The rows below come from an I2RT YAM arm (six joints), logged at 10 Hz.
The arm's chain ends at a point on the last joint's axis. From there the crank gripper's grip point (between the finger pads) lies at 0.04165 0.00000 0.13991 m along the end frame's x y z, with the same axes.
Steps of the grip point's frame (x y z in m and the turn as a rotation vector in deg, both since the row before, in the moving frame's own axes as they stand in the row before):
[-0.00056 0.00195 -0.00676 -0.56 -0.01 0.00]
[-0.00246 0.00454 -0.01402 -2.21 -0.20 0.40]
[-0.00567 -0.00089 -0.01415 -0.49 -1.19 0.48]
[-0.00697 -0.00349 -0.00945 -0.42 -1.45 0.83]
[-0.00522 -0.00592 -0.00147 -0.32 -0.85 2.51]
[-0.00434 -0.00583 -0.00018 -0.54 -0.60 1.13]
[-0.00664 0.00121 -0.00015 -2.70 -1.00 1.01]
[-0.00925 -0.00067 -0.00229 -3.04 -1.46 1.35]
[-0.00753 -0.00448 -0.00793 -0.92 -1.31 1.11]
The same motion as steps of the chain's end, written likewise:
[-0.00054 0.00058 -0.00676 -0.56 -0.01 0.00]
[-0.00195 -0.00115 -0.01405 -2.21 -0.20 0.40]
[-0.00275 -0.00243 -0.01498 -0.49 -1.19 0.48]
[-0.00340 -0.00510 -0.01045 -0.42 -1.45 0.83]
[-0.00308 -0.00848 -0.00206 -0.32 -0.85 2.51]
[-0.00285 -0.00796 -0.00060 -0.54 -0.60 1.13]
[-0.00413 -0.00611 -0.00068 -2.70 -1.00 1.01]
[-0.00557 -0.00906 -0.00308 -3.04 -1.46 1.35]
[-0.00429 -0.00751 -0.00882 -0.92 -1.31 1.11]

